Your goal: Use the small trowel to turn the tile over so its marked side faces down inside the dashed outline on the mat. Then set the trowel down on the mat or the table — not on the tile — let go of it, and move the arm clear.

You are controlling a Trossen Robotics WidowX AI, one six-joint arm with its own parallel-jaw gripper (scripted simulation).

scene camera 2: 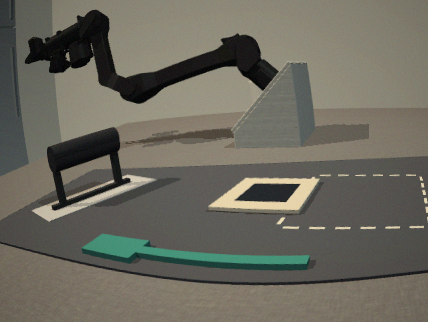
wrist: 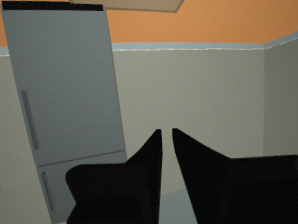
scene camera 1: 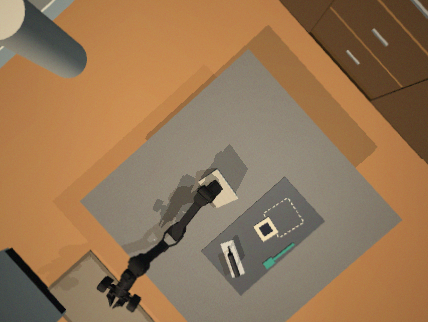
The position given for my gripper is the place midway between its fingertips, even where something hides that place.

In view: my gripper (scene camera 2: 26,62), a trowel (scene camera 2: 117,248) and a dark mat (scene camera 2: 172,212).
My gripper is seen too in the wrist view (wrist: 166,133) and in scene camera 1 (scene camera 1: 111,306). The dark mat is seen too in scene camera 1 (scene camera 1: 252,251). The wrist view does not show the trowel: it is out of frame.
